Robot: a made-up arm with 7 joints.
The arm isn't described. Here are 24 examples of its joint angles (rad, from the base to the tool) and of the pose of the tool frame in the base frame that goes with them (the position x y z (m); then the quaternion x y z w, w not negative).
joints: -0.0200 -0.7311 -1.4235 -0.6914 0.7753 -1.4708 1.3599
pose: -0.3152 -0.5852 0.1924 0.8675 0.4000 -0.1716 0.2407
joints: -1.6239 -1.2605 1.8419 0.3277 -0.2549 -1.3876 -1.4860
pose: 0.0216 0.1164 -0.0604 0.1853 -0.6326 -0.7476 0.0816
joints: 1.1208 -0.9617 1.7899 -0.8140 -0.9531 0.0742 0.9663
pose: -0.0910 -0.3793 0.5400 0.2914 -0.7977 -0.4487 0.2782
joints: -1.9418 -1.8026 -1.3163 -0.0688 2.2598 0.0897 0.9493
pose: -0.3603 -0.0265 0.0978 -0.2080 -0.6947 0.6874 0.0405
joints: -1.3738 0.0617 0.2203 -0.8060 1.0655 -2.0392 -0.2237
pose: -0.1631 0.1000 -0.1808 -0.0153 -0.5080 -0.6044 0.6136
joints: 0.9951 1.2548 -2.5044 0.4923 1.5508 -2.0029 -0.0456
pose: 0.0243 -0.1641 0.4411 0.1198 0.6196 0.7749 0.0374
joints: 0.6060 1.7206 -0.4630 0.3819 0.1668 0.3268 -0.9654
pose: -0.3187 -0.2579 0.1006 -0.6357 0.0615 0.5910 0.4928
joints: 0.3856 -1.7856 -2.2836 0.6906 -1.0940 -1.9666 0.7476
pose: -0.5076 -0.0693 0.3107 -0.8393 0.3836 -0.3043 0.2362
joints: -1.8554 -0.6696 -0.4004 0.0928 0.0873 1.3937 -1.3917
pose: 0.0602 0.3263 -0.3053 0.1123 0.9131 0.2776 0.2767
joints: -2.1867 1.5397 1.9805 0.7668 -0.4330 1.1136 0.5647
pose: 0.0414 -0.2074 0.0894 0.8433 -0.5353 0.0023 0.0489
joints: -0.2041 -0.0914 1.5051 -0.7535 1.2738 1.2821 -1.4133
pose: 0.2671 -0.8633 0.1556 0.6172 0.5266 -0.3335 0.4801
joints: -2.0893 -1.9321 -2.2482 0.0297 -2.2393 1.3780 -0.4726
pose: -0.5838 -0.4401 -0.1439 -0.2364 -0.8379 0.0480 0.4897
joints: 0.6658 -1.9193 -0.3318 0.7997 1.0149 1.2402 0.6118
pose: -0.1468 -0.5135 0.0407 -0.4001 0.9048 -0.0460 0.1380
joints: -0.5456 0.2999 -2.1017 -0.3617 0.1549 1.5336 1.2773
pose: 0.2043 -0.4979 -0.0698 0.6794 -0.3518 -0.5750 0.2900
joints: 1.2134 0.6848 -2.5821 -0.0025 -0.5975 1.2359 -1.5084
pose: 0.1584 -0.5913 0.5839 0.6051 -0.0506 0.7685 0.2016
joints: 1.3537 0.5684 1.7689 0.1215 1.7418 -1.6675 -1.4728
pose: -0.2135 -0.3387 0.0316 -0.3790 -0.7083 0.5005 0.3226
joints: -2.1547 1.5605 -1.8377 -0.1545 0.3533 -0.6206 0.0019
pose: -0.0317 0.0898 -0.1250 0.0399 -0.9117 -0.1876 0.3633
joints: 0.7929 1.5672 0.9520 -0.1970 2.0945 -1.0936 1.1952
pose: -0.1894 -0.2068 0.2402 0.3211 0.9114 0.0699 0.2477
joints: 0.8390 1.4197 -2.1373 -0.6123 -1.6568 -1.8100 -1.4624
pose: -0.2175 -0.6178 0.4973 0.1227 -0.3593 0.4684 0.7978
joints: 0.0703 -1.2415 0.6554 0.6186 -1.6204 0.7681 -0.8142
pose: -0.1708 -0.8388 0.0384 0.5729 -0.0829 -0.1111 0.8078
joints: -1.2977 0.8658 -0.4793 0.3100 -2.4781 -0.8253 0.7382
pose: -0.2032 -0.0077 -0.3377 0.3525 0.3375 0.2218 0.8442
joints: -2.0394 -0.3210 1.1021 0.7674 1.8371 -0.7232 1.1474
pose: -0.0947 -0.0926 0.0193 -0.7047 -0.3415 -0.3957 0.4798
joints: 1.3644 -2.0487 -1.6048 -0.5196 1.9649 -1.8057 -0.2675
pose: -0.2997 -0.0878 0.0222 -0.7991 0.2952 -0.1133 0.5113
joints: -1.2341 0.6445 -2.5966 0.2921 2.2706 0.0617 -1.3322
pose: 0.0970 -0.8004 -0.4048 0.6991 0.5377 -0.4192 0.2153
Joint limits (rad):
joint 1: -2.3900..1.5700
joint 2: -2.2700..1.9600
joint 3: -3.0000..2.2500
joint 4: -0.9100..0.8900
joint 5: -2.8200..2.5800
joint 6: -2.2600..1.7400
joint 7: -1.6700..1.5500
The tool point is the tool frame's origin. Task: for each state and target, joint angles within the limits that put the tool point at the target. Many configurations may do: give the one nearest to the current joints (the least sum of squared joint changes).
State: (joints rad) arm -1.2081 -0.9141 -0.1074 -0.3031 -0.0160 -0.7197 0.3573
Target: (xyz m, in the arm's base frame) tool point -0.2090 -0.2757 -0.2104
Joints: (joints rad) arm -0.8178 -0.8643 -0.2043 -0.3153 -0.0028 -0.5757 0.4703
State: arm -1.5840 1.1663 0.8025 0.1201 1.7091 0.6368 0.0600
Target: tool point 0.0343 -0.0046 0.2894
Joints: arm -1.4567 0.5865 0.6706 -0.1947 1.9429 0.9904 -0.2283
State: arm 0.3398 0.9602 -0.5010 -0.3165 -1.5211 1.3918 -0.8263
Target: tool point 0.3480 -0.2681 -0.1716
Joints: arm 0.1544 0.9586 -0.5847 -0.1302 -1.6549 1.5234 -1.0253
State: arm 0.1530 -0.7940 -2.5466 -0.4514 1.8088 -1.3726 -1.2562
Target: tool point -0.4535 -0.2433 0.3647
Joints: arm 0.2163 -0.5913 -2.6044 -0.3291 1.9979 -1.0854 -1.1760
